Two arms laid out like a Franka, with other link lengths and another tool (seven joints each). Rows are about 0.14 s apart.
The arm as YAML. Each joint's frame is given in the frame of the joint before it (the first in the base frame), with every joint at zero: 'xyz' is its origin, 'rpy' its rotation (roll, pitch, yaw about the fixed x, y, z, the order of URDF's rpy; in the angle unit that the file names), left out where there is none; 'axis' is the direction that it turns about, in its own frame. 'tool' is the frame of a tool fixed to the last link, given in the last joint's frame.
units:
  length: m
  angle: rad
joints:
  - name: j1
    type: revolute
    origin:
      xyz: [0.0, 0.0, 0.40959]
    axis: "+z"
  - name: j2
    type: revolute
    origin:
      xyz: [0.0, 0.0, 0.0]
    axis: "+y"
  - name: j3
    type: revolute
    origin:
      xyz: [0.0, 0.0, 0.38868]
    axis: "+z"
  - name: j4
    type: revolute
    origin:
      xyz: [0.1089, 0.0, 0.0]
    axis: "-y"
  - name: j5
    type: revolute
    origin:
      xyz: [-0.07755, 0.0, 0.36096]
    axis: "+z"
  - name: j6
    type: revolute
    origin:
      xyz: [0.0, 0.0, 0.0]
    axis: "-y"
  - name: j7
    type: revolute
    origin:
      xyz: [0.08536, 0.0, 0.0]
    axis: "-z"
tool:
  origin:
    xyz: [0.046, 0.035, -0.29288]
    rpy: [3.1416, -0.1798, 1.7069]
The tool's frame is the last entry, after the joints.
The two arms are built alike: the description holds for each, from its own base.
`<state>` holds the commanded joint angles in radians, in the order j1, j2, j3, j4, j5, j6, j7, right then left.
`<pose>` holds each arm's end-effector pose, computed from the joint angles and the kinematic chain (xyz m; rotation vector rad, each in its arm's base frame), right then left.
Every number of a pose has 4 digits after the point. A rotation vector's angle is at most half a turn.
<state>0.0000 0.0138 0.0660 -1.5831 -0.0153 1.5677 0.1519 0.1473 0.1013 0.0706 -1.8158 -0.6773 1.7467 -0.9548</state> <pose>0.6018 0.0628 0.5678 -2.0693 -2.1707 -0.1394 0.5685 -0.0043 0.4549 -0.2036 -2.8702 0.9769</pose>
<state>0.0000 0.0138 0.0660 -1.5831 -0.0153 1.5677 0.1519 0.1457 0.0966 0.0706 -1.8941 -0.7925 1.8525 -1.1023</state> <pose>0.6018 0.0628 0.5678 -2.0693 -2.1707 -0.1394 0.5744 -0.0233 0.4423 0.1405 -2.8291 1.1247</pose>
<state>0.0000 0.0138 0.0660 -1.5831 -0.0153 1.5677 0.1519 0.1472 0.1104 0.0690 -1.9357 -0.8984 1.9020 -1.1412</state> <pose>0.6018 0.0628 0.5678 -2.0693 -2.1707 -0.1394 0.5828 -0.0393 0.4320 0.3030 -2.7686 1.2532</pose>
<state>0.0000 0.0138 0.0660 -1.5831 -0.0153 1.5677 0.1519 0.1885 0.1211 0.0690 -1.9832 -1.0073 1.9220 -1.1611</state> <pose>0.6018 0.0628 0.5678 -2.0693 -2.1707 -0.1394 0.5857 -0.0341 0.4227 0.4882 -2.6804 1.3906</pose>
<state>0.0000 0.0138 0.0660 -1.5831 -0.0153 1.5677 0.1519 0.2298 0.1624 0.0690 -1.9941 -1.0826 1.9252 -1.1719</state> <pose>0.6018 0.0628 0.5678 -2.0693 -2.1707 -0.1394 0.5943 -0.0210 0.4068 0.6300 -2.5949 1.4802</pose>
